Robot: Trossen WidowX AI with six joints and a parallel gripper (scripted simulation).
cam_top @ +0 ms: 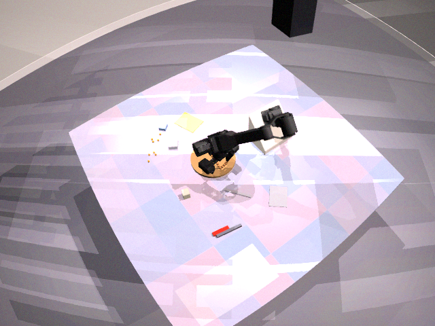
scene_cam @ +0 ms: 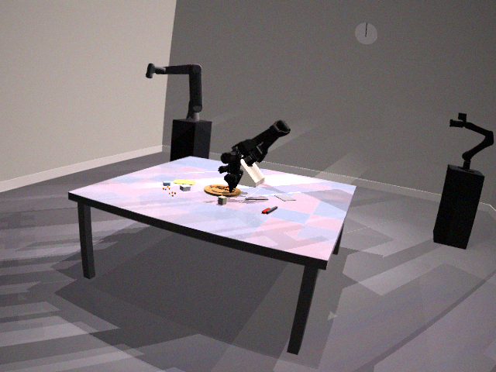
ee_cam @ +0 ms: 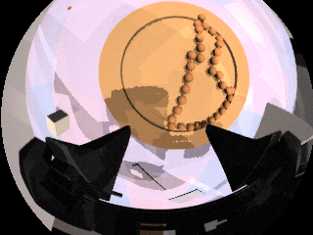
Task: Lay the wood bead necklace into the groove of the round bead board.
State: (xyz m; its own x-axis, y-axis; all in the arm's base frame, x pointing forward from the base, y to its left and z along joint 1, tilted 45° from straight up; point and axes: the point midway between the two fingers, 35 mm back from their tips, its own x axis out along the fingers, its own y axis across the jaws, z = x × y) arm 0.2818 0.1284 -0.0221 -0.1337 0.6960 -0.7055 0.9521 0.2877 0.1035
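The round bead board lies 60 mm to the right of my gripper tip and 10 mm below it. The rest, counted from my gripper tip: cream cube (190 mm ahead, 50 mm to the left); then white block (130 mm ahead, 220 mm to the right, 10 mm below); then thin rod (10 mm behind, 140 mm to the left, 20 mm below).
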